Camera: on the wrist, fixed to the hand. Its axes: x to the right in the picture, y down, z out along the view.
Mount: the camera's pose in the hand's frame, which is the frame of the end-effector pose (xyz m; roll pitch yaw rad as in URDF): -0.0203 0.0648 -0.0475 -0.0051 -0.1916 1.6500
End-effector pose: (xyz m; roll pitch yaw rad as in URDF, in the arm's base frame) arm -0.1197 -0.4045 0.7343 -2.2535 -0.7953 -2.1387
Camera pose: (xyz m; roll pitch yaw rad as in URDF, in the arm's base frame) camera -0.1854 -0.3629 0.7056 -2.0218 0.7357 -2.8248
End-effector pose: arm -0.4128 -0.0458 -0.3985 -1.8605 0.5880 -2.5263
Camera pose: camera -0.4140 0.0318 -0.4276 1.7113 0.8987 0.7718
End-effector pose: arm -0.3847 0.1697 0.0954 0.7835 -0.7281 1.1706
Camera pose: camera -0.4669 0.1793 0.0909 -1.0291 -0.5999 -2.7149
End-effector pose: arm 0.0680 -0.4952 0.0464 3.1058 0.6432 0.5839
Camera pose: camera 0.1141 -0.5403 0.0984 2.4962 0.0778 -1.1433
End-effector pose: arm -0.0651 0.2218 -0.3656 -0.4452 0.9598 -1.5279
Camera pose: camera -0.0301 0.2930 -0.3896 0.9898 0.0796 0.2953
